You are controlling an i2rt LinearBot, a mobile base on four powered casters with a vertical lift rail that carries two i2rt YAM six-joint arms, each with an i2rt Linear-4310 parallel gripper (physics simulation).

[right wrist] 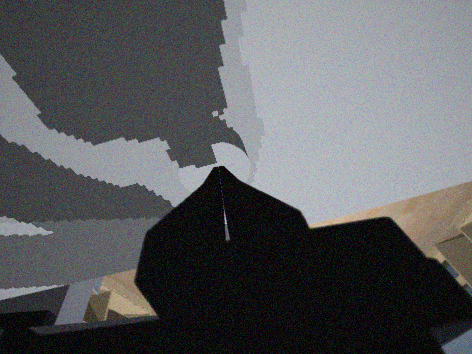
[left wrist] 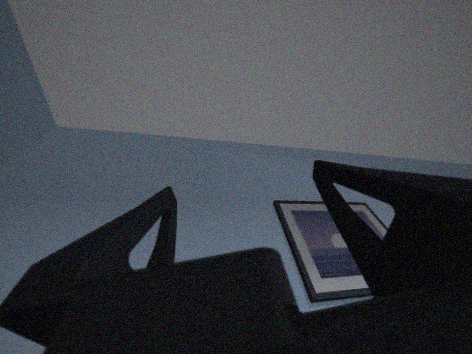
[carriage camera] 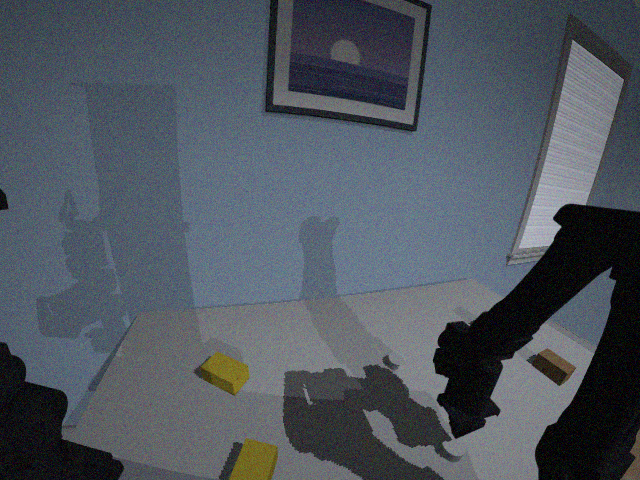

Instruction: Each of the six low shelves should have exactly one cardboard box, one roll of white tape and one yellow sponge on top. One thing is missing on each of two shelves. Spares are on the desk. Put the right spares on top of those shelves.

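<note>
My right gripper [carriage camera: 457, 435] [right wrist: 219, 175] is shut with nothing between its fingers. Its tips are over the near white tape roll [carriage camera: 453, 449] [right wrist: 232, 159], partly hiding it in the right wrist view; contact cannot be told. Another white tape roll [carriage camera: 394, 360] lies farther back. Two yellow sponges [carriage camera: 224, 373] [carriage camera: 254, 461] lie on the left part of the desk [carriage camera: 165, 413] [right wrist: 360, 100]. A brown cardboard box [carriage camera: 555, 366] lies at its right. My left gripper [left wrist: 244, 181] is open and empty, raised before the wall. No low shelf can be made out clearly.
Dark arm shadows fall across the desk and blur the tape rolls' outlines. A blue wall with a framed picture [carriage camera: 348, 98] [left wrist: 305, 280] stands behind the desk, and a window [carriage camera: 568, 155] is at the right. Wooden floor [right wrist: 425, 212] and tan box-like shapes show past the desk edge.
</note>
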